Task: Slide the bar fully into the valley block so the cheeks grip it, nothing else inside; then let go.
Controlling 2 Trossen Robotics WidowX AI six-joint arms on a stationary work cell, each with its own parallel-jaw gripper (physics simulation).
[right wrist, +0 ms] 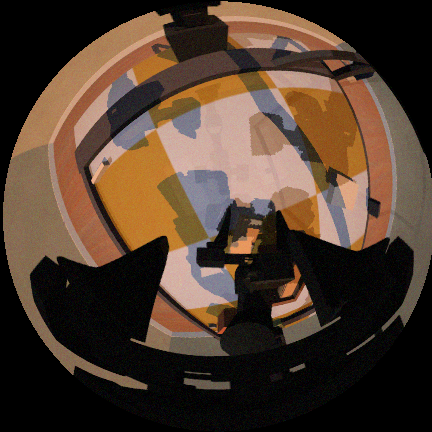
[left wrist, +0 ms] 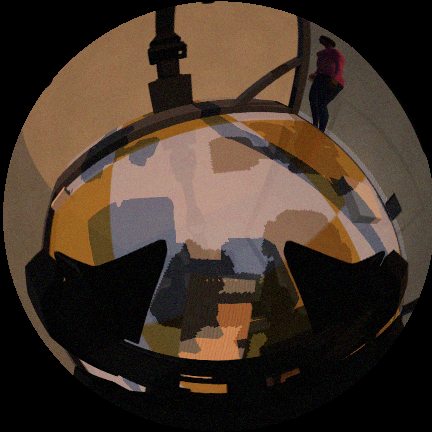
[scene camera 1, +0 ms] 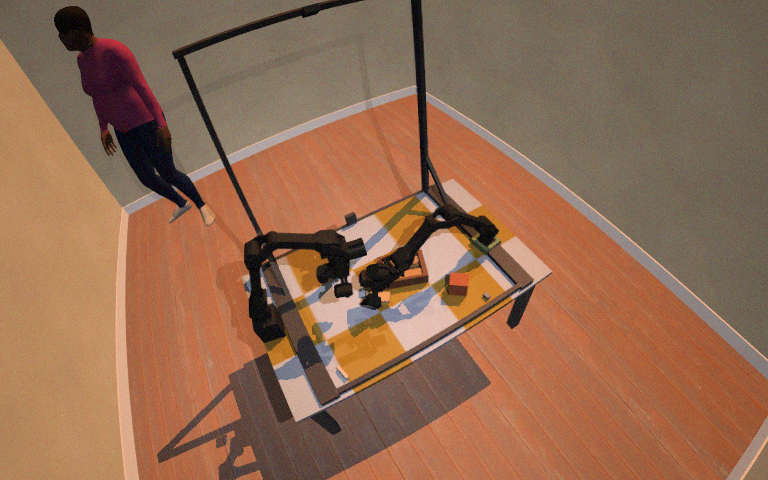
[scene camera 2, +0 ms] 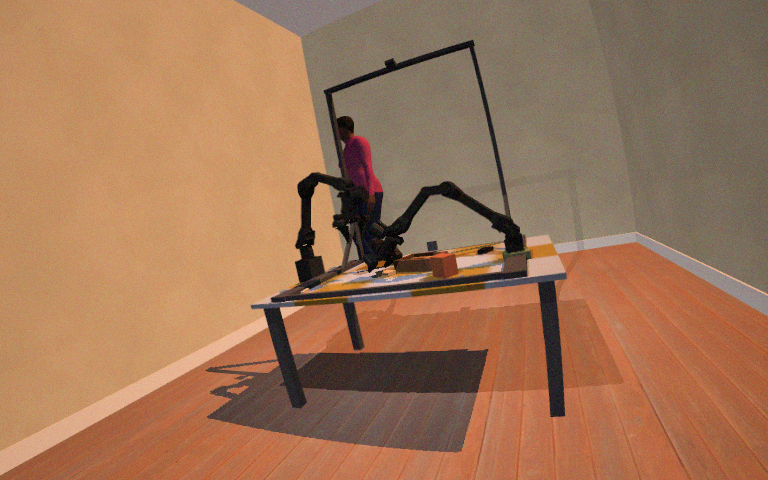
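Observation:
Wood-grained pieces, where the valley block and bar lie, show between the left gripper's fingers. Heavy shadow patches break up their outline, so the bar's edge, its depth between the cheeks and anything else inside cannot be told apart. My left gripper is open, low at the wooden pieces, with nothing held. My right gripper is open and empty, raised above the table to the left of the left gripper in both scene views.
A brown wooden tray stands close beside the left gripper. A red-orange box is to its right. A pale block lies near the table's edge. A small white piece lies near the front corner.

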